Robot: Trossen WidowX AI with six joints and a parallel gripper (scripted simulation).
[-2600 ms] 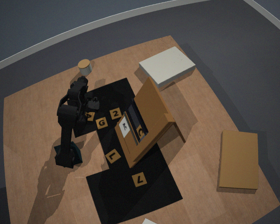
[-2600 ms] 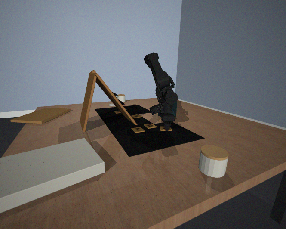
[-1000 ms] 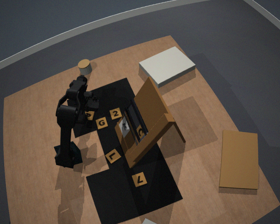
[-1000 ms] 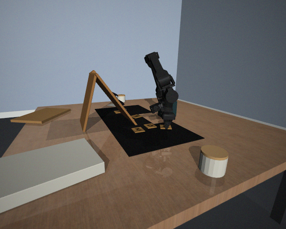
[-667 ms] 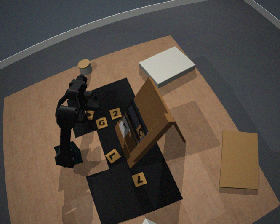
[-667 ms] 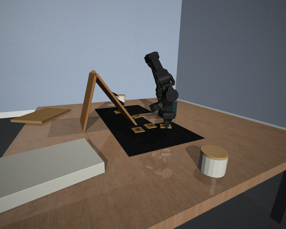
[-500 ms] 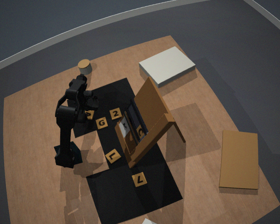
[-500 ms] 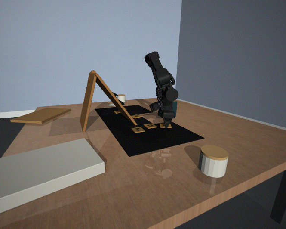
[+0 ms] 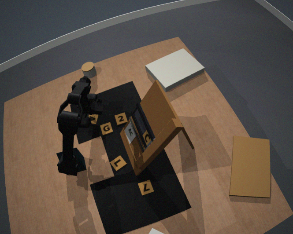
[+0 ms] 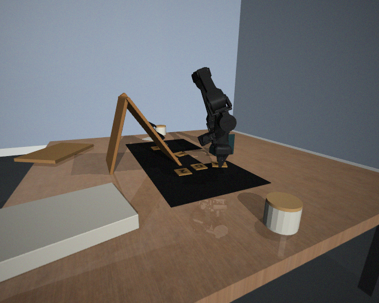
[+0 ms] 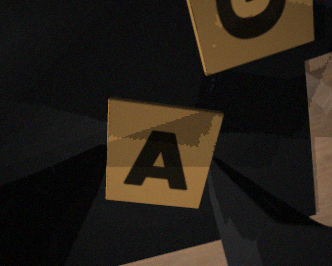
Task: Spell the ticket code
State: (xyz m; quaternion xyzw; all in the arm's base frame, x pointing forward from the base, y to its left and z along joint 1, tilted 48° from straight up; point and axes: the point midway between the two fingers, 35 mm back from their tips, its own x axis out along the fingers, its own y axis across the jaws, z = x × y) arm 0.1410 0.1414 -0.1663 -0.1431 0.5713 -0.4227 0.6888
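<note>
Now: the white ticket 170 mm to the right of my gripper tip, 170 mm ahead of it and 40 mm above it. Round my gripper tip: flat tan panel 640 mm ahead, 510 mm to the right, 20 mm below; black mat 210 mm to the right, 60 mm ahead, 30 mm below; tile 140 mm ahead, 40 mm to the right, 20 mm below.
</note>
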